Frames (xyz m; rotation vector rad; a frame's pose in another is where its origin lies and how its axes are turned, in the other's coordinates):
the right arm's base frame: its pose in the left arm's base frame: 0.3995 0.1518 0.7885 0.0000 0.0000 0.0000
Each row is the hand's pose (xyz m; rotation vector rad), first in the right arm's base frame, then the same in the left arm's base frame.
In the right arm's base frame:
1: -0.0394 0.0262 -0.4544 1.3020 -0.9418 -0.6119
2: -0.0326 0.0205 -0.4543 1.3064 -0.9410 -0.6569
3: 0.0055 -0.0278 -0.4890 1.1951 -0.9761 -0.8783
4: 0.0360 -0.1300 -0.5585 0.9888 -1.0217 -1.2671
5: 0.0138 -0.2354 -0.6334 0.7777 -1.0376 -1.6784
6: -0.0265 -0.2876 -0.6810 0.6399 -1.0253 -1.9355
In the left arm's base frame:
1: 0.3601 0.1780 0.3341 1.3020 -0.9418 -0.6119
2: 0.3669 0.1723 0.3342 1.3064 -0.9410 -0.6569
3: 0.4050 0.1240 0.2995 1.1951 -0.9761 -0.8783
4: 0.4355 0.0218 0.2300 0.9888 -1.0217 -1.2671
5: 0.4133 -0.0836 0.1551 0.7777 -1.0376 -1.6784
6: 0.3730 -0.1358 0.1075 0.6399 -1.0253 -1.9355

